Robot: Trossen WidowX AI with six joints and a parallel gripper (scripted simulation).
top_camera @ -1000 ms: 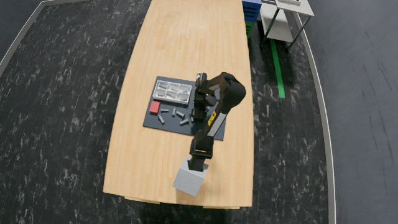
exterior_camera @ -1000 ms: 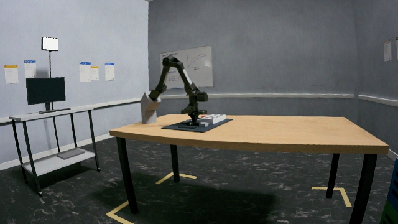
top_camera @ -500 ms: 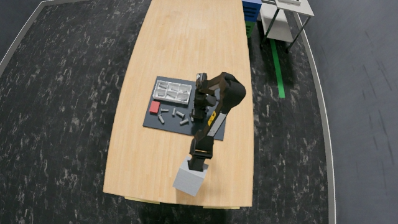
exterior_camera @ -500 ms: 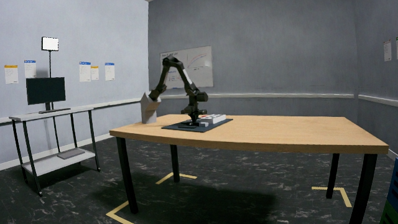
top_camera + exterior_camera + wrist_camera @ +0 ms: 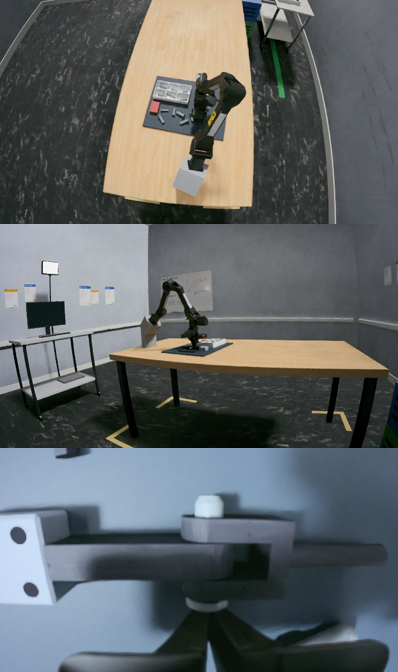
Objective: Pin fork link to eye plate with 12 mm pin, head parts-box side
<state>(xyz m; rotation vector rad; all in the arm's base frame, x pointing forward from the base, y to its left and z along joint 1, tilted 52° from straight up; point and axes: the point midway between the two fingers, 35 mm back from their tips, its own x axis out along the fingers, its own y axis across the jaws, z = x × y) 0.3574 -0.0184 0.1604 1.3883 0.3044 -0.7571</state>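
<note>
Right now my hand is 40 mm to the left of the eye plate and 30 mm above it. From my hand the other things lie so: long dark bar 110 mm to the right, 30 mm below; pin 50 mm behind, 50 mm to the left, 30 mm below; dark mat 20 mm ahead, 60 mm to the left, 40 mm below.
</note>
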